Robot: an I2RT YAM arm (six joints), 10 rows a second.
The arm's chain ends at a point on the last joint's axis. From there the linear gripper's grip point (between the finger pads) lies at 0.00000 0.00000 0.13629 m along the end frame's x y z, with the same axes.
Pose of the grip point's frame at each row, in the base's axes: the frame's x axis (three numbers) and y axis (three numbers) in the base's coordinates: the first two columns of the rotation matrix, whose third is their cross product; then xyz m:
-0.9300 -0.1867 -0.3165 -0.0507 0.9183 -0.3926 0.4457 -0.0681 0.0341
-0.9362 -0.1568 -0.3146 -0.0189 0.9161 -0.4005 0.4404 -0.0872 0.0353
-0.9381 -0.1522 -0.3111 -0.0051 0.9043 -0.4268 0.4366 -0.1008 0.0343
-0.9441 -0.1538 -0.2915 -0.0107 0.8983 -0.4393 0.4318 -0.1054 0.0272
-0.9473 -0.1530 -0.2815 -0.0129 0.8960 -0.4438 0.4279 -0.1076 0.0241
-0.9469 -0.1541 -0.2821 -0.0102 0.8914 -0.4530 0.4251 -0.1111 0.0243
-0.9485 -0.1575 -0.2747 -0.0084 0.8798 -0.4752 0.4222 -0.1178 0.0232
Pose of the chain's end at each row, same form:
-0.9300 -0.1867 -0.3165 -0.0507 0.9183 -0.3926 0.3961 -0.0205 0.1518
-0.9362 -0.1568 -0.3146 -0.0189 0.9161 -0.4005 0.3926 -0.0369 0.1526
-0.9381 -0.1522 -0.3111 -0.0051 0.9043 -0.4268 0.3894 -0.0464 0.1500
-0.9441 -0.1538 -0.2915 -0.0107 0.8983 -0.4393 0.3869 -0.0493 0.1430
-0.9473 -0.1530 -0.2815 -0.0129 0.8960 -0.4438 0.3843 -0.0508 0.1400
-0.9469 -0.1541 -0.2821 -0.0102 0.8914 -0.4530 0.3813 -0.0530 0.1396
-0.9485 -0.1575 -0.2747 -0.0084 0.8798 -0.4752 0.3791 -0.0567 0.1371

